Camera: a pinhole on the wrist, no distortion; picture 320 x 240 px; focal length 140.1 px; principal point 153.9 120.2 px. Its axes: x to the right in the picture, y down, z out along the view. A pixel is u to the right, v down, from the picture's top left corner.
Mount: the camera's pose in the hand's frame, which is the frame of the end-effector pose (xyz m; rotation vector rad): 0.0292 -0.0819 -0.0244 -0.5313 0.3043 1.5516
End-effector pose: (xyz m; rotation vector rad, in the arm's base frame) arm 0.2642 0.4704 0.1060 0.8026 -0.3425 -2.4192
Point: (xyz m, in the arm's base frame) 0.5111 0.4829 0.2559
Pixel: outside the picture
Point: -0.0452 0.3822 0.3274
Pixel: 116 51
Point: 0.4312 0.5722 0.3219
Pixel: outside the picture
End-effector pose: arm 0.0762 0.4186 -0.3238 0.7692 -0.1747 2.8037
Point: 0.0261 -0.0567 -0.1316
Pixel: 254 95
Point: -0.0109 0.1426 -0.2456
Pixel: 297 85
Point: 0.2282 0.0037 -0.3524
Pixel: 266 193
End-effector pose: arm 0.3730 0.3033 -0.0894 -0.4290 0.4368 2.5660
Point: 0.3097 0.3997 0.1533
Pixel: 120 113
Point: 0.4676 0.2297 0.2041
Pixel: 159 210
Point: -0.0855 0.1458 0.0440
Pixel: 278 11
